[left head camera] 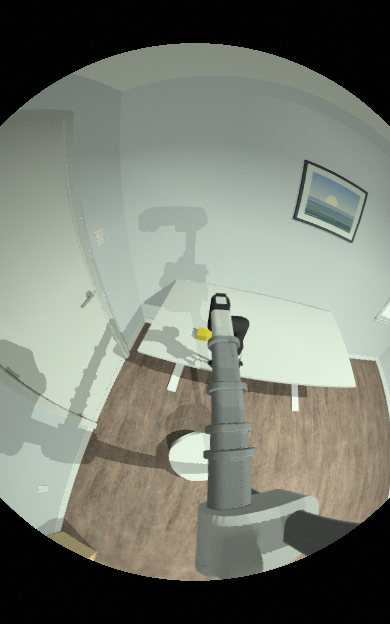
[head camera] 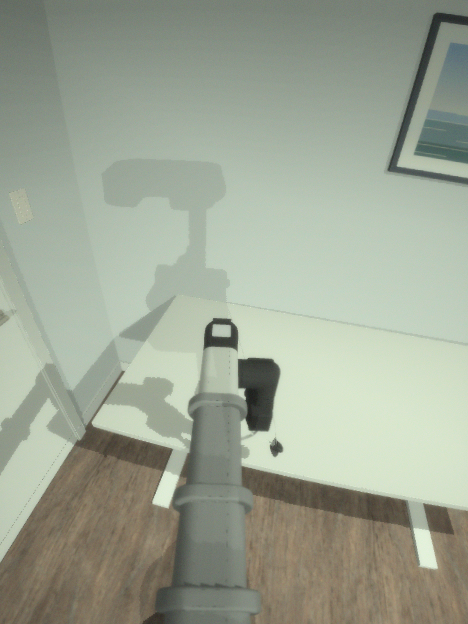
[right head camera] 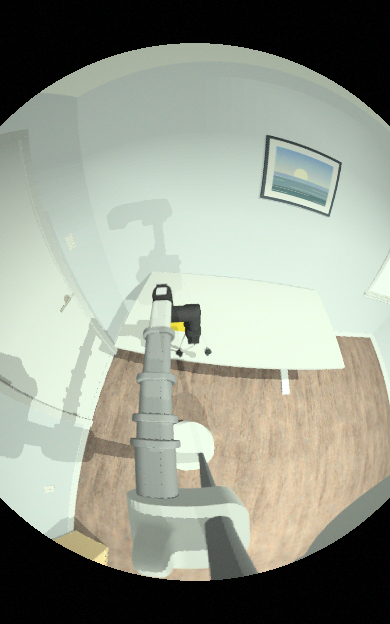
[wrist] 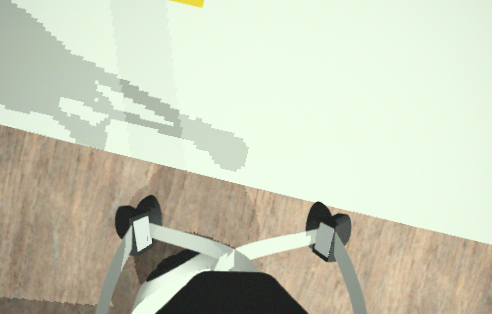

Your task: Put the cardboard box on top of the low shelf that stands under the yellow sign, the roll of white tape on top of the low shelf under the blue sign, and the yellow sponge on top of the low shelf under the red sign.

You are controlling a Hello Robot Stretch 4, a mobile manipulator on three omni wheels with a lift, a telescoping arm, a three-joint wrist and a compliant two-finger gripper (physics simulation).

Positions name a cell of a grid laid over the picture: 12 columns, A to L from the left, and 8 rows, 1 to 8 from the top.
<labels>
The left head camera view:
door with a handle: C5
framed sunset picture: K3
white table: I5
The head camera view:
my gripper: G6
door with a handle: B6
white table: J6
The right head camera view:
door with a handle: B5
framed sunset picture: J3
white table: H5
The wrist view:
my gripper: F6
white table: J3
</labels>
